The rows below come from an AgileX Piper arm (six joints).
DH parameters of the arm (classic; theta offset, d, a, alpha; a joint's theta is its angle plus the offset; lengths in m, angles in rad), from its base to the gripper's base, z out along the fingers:
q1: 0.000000 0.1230 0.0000 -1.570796
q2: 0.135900 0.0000 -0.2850 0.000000
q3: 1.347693 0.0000 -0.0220 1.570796
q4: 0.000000 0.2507 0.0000 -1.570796
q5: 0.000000 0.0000 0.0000 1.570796
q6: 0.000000 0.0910 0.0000 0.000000
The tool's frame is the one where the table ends.
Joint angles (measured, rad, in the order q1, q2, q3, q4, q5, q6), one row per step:
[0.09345 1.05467 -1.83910 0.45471 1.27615 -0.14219]
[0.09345 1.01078 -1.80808 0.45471 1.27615 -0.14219]
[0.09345 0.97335 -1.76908 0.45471 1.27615 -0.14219]
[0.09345 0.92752 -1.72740 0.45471 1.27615 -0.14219]
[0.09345 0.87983 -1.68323 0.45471 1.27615 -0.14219]
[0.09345 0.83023 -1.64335 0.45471 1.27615 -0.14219]
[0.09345 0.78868 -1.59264 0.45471 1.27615 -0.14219]
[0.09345 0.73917 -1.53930 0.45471 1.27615 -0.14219]
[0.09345 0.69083 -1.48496 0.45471 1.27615 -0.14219]
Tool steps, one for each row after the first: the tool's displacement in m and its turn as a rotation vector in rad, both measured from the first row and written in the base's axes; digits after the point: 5 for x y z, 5 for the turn. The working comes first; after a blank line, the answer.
Tool pose at each row, in the base's axes (x y z in m, rotation vector in rad; the steps are taken from these numbers as rounded here):
[0.11154 0.04887 0.56356 -0.37837 1.90059 0.48211]
[0.09781 0.04758 0.56150 -0.37984 1.88784 0.47975]
[0.08850 0.04671 0.55659 -0.37966 1.88939 0.48004]
[0.07625 0.04556 0.55141 -0.38013 1.88528 0.47928]
[0.06395 0.04441 0.54530 -0.38053 1.88179 0.47863]
[0.05043 0.04314 0.53966 -0.38162 1.87217 0.47685]
[0.04252 0.04240 0.53074 -0.38059 1.88124 0.47853]
[0.03221 0.04143 0.52114 -0.38016 1.88503 0.47923]
[0.02296 0.04056 0.51074 -0.37948 1.89098 0.48033]

[-0.01373 -0.00129 -0.00206 0.00120 -0.01282 0.00000]
[-0.02304 -0.00216 -0.00697 0.00105 -0.01126 0.00000]
[-0.03529 -0.00331 -0.01215 0.00144 -0.01539 0.00000]
[-0.04759 -0.00446 -0.01826 0.00177 -0.01890 0.00000]
[-0.06111 -0.00573 -0.02390 0.00267 -0.02856 0.00000]
[-0.06902 -0.00647 -0.03282 0.00182 -0.01945 0.00000]
[-0.07933 -0.00744 -0.04242 0.00146 -0.01564 0.00000]
[-0.08858 -0.00831 -0.05282 0.00090 -0.00966 0.00000]

